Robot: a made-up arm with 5 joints.
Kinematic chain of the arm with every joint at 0, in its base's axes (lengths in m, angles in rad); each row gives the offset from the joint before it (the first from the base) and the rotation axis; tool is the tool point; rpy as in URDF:
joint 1: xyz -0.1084 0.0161 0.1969 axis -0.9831 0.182 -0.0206
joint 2: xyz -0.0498 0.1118 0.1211 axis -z
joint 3: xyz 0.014 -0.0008 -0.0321 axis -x
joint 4: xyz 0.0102 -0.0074 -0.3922 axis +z
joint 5: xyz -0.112 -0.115 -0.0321 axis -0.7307 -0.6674 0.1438
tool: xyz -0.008 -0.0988 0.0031 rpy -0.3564 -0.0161 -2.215
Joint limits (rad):
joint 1: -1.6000..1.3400
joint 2: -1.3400..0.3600
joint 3: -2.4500..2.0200
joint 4: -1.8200..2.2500
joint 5: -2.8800..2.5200
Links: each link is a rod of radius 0.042 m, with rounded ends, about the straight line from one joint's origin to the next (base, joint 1, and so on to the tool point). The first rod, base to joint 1, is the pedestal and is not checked.
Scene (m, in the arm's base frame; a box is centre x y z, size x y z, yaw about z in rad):
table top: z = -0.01
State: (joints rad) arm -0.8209 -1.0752 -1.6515 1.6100 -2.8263
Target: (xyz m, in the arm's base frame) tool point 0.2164 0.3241 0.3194
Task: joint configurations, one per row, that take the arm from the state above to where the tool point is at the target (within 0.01 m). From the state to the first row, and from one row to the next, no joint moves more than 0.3 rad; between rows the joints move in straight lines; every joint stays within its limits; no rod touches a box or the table.
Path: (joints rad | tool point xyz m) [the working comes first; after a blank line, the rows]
Joints at the target: -1.1566 -1.3400 0.3159 1.6594 -2.4161
Straight joint move there: clear.

1: -0.8689 -1.1130 -1.3704 1.6171 -2.7677 | -0.4343 0.4585 0.3276
2: -0.9168 -1.1509 -1.0894 1.6241 -2.7091 | -0.3457 0.4929 0.2634
3: -0.9648 -1.1887 -0.8083 1.6312 -2.6505 | -0.2358 0.5085 0.2228
4: -1.0127 -1.2265 -0.5273 1.6382 -2.5919 | -0.1140 0.5014 0.2092
5: -1.0607 -1.2643 -0.2462 1.6453 -2.5333 | 0.0092 0.4688 0.2230
6: -1.1087 -1.3022 0.0348 1.6523 -2.4747 | 0.1228 0.4095 0.2616
7: -1.1566 -1.3400 0.3159 1.6594 -2.4161 | 0.2164 0.3241 0.3194

